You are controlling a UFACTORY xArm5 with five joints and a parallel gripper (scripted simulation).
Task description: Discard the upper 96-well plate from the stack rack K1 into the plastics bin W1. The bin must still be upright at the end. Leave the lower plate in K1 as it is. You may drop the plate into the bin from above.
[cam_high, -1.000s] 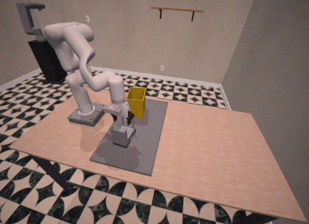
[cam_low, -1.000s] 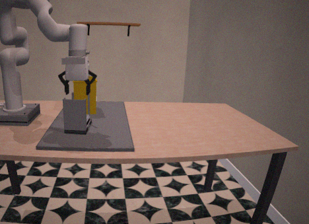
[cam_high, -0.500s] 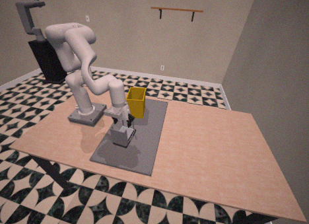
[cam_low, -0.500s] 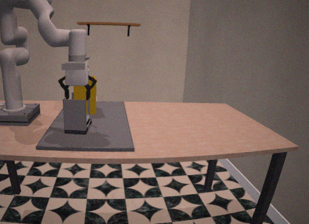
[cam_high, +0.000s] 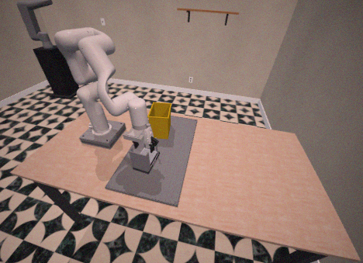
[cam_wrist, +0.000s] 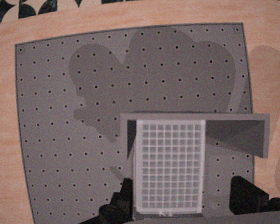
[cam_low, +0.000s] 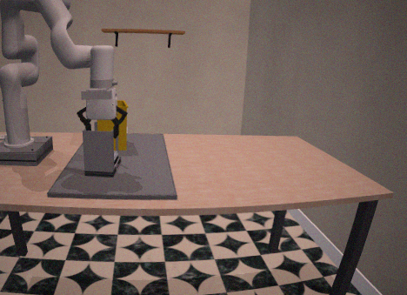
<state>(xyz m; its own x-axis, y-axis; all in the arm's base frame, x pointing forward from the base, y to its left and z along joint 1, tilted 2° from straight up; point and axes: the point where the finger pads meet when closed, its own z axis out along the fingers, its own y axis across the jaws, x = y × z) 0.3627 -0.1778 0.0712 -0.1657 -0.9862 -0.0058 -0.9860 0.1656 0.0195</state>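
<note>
Now: the white 96-well plate 8 cm below my hand. From my hand the other things lie so: yellow plastics bin: 29 cm to the left, 3 cm below, 2 cm ahead.
</note>
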